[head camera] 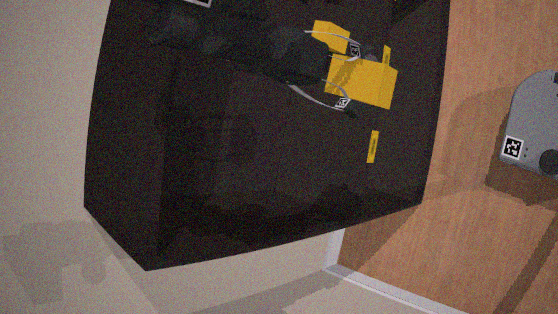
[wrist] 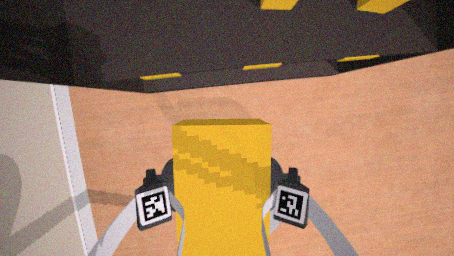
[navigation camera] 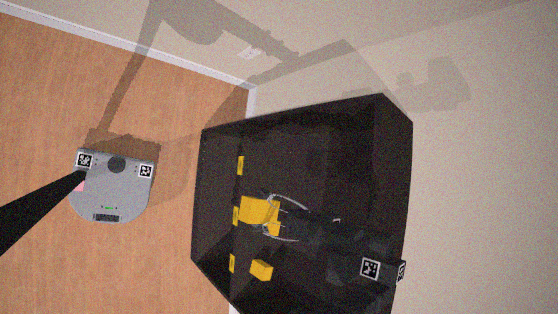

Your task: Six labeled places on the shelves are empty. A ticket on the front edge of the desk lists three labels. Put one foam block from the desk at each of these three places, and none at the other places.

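Pixels of known places: gripper, fingertip midpoint: (head camera: 367,83) (navigation camera: 255,208); robot's base, origin of the base link: (head camera: 549,161) (navigation camera: 116,163).
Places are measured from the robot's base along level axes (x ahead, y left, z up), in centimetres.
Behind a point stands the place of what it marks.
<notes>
My gripper (head camera: 349,77) @(x -2.2, y -32.4, z 79.3 cm) (navigation camera: 265,213) (wrist: 222,174) @(x -2.2, y -32.4, z 79.3 cm) is shut on a yellow foam block (head camera: 370,82) @(x -2.1, y -29.6, z 83.5 cm) (navigation camera: 251,210) @(x -2.0, y -28.3, z 83.5 cm) (wrist: 222,150), one finger on each side. In the head and navigation views they overlap the dark shelf unit (head camera: 117,165) @(x 17.6, y -54.2, z 106.0 cm) (navigation camera: 392,150) @(x 17.4, y -50.9, z 106.0 cm) (wrist: 200,30); their height over it is unclear. Another yellow block (head camera: 330,34) @(x -13.5, y -56.2, z 59.4 cm) (navigation camera: 274,228) @(x -13.2, y -57.9, z 60.6 cm) shows partly hidden at the gripper. A further block (navigation camera: 261,270) @(x -32.0, y -56.1, z 58.8 cm) sits near the third label. Yellow labels (head camera: 373,146) @(x 9.8, y -43.5, z 49.9 cm) (navigation camera: 240,165) @(x 9.8, y -43.5, z 50.2 cm) (wrist: 160,76) line the shelf front; their text is too small to read. The desk and ticket do not show.
The grey robot base (head camera: 530,117) @(x -10.3, y -9.8, z 16.0 cm) (navigation camera: 112,190) @(x -11.1, y -0.2, z 16.0 cm) stands on the wooden floor (head camera: 480,75) @(x -21.5, y -31.9, z 0.0 cm) (navigation camera: 40,100) @(x 21.6, y 38.7, z 0.0 cm) (wrist: 350,150) in front of the shelf unit. A beige wall (head camera: 45,100) @(x 11.5, y -75.0, z 115.0 cm) (navigation camera: 480,175) @(x 15.5, y -74.7, z 125.8 cm) is behind the unit, and another wall with white skirting (head camera: 390,288) @(x 63.4, y -40.9, z 3.4 cm) (navigation camera: 165,62) @(x 60.6, y -10.5, z 1.3 cm) (wrist: 70,150) is at its side.
</notes>
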